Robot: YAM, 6 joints.
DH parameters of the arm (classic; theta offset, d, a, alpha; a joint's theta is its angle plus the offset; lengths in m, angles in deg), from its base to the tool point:
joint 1: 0 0.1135 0.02 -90
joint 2: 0 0 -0.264 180
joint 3: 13.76 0 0.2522 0
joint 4: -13.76 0 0.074 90
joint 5: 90 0 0 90
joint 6: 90 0.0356 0 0
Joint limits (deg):
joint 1: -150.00..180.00
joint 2: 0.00..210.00
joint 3: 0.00..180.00
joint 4: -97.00..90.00
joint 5: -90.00..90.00
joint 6: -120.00..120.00
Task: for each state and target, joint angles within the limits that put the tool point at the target. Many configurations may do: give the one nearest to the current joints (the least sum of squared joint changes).
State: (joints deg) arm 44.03 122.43 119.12 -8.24 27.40 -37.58
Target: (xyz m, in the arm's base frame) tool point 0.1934 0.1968 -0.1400
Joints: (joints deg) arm 48.70 160.09 68.09 -22.58 25.64 -37.58
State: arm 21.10 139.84 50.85 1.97 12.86 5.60
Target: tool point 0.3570 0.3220 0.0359
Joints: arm 42.83 139.25 82.30 11.79 10.54 5.60
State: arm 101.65 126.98 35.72 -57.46 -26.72 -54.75
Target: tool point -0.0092 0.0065 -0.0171
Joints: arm 101.32 165.89 23.02 -37.51 -12.56 -54.75
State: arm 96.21 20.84 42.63 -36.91 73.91 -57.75
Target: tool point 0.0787 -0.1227 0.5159
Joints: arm 109.27 19.38 88.39 -19.68 71.75 -57.75
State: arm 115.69 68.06 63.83 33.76 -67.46 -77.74
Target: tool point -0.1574 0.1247 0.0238
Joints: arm 132.51 112.74 20.03 20.77 -63.14 -77.74
